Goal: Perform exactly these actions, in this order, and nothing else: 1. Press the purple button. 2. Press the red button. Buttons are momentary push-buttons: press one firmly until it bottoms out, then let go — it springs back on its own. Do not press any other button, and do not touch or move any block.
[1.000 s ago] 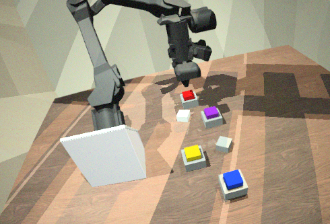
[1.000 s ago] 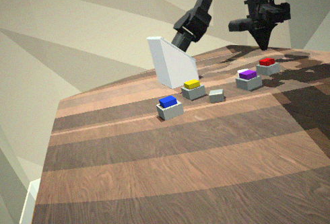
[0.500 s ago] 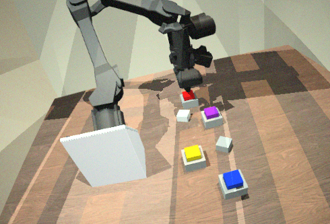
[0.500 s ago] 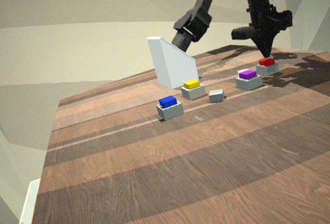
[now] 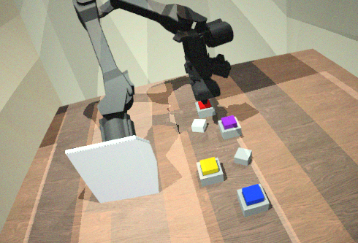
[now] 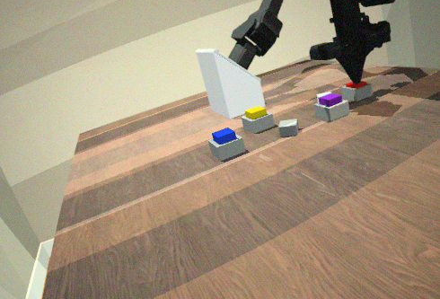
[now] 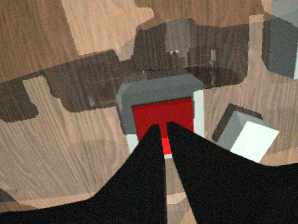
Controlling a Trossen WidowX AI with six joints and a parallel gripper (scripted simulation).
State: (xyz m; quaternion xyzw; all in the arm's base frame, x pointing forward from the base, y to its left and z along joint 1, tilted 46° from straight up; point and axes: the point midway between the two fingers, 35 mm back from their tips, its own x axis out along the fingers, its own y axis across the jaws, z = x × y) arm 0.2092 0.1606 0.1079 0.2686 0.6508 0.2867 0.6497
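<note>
My gripper tip is now 10 mm above the red button. The rest, counted from my gripper tip: purple button 40 mm ahead, 110 mm to the right; then white block 30 mm behind, 70 mm to the right, 20 mm below; then yellow button 40 mm behind, 230 mm to the right.
</note>
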